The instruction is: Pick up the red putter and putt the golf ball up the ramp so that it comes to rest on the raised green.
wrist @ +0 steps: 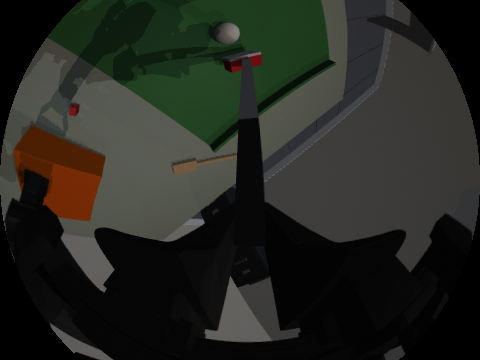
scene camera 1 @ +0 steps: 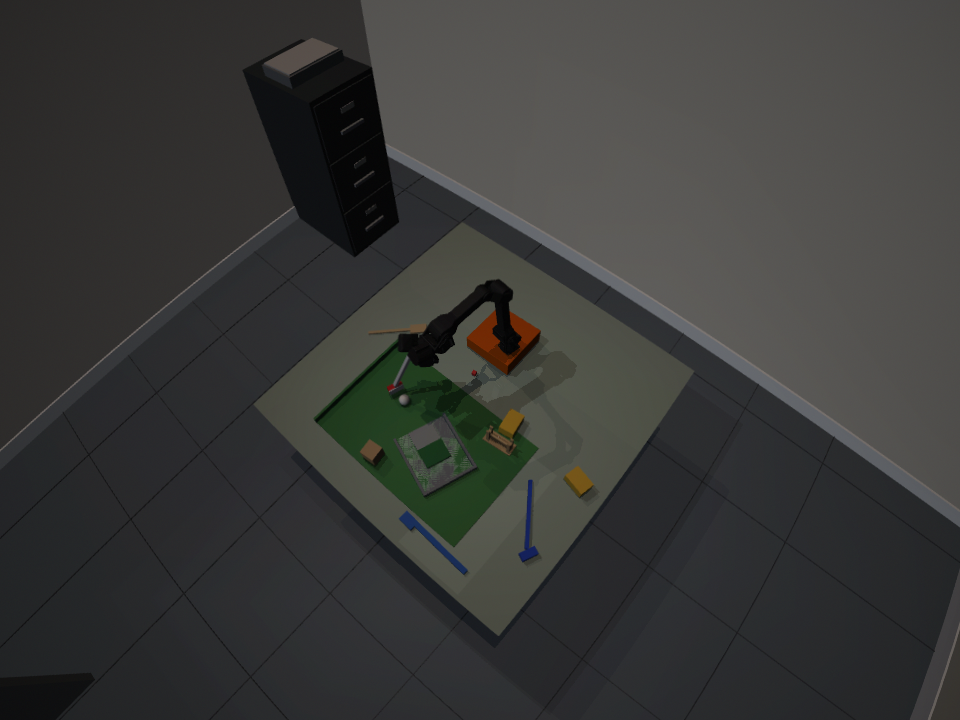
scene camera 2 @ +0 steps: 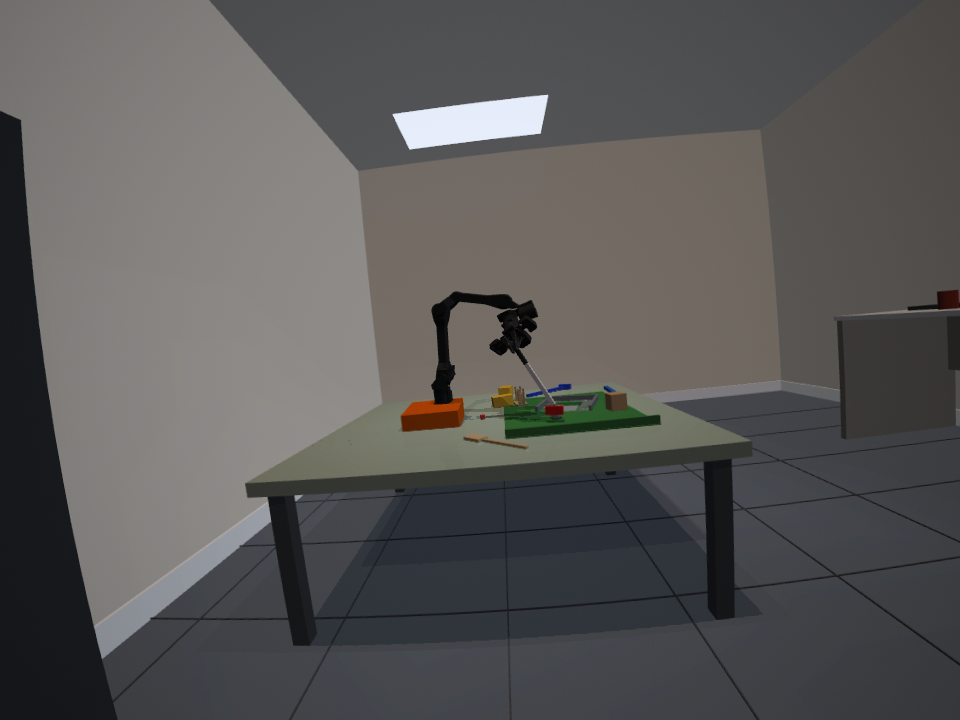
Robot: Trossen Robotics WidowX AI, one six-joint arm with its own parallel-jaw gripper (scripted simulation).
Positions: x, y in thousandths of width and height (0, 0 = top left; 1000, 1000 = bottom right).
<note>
The gripper (scene camera 2: 537, 488) holds a putter (wrist: 520, 643).
The gripper also shows in the wrist view (wrist: 522, 579).
</note>
